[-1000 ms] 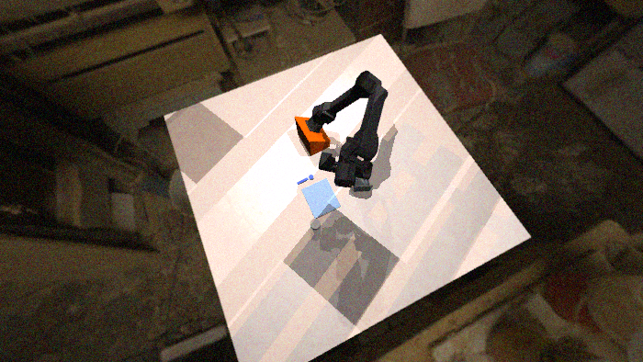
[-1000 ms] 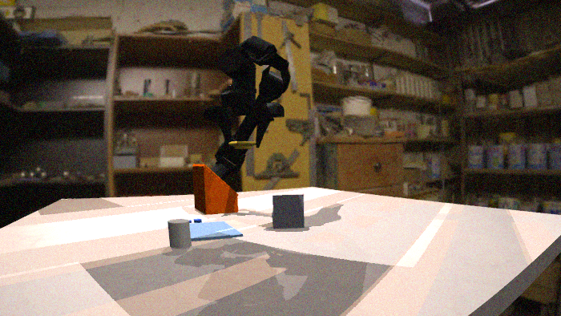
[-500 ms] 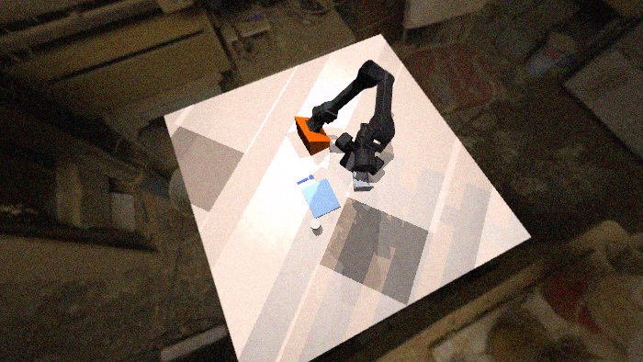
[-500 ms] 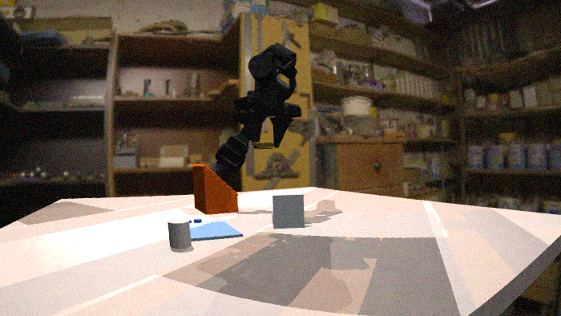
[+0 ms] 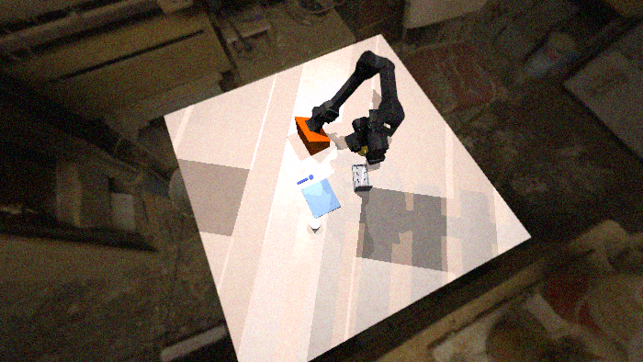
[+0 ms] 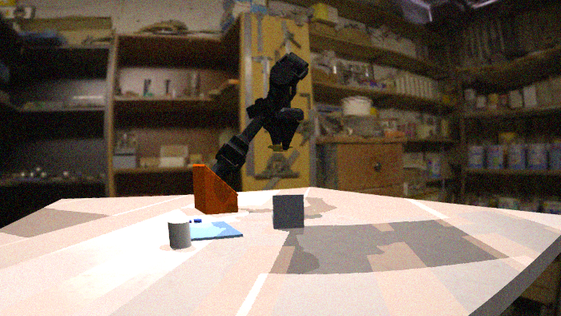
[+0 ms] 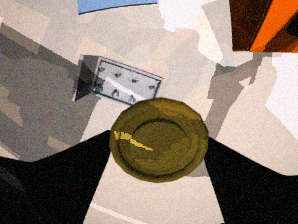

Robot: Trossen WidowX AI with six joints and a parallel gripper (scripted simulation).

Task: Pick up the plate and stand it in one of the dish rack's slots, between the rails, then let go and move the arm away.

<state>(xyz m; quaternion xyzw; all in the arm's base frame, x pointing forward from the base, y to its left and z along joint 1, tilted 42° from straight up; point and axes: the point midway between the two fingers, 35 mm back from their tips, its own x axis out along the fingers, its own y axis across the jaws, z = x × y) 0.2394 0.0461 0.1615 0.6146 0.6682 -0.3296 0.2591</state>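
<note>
Right now my gripper tip is 6 cm short of the dish rack, 1 cm to the left of it and 16 cm above it. The rest, counted from my gripper tip: yellow plate 1 cm above; light blue mat 8 cm ahead, 22 cm to the right, 18 cm below.
</note>
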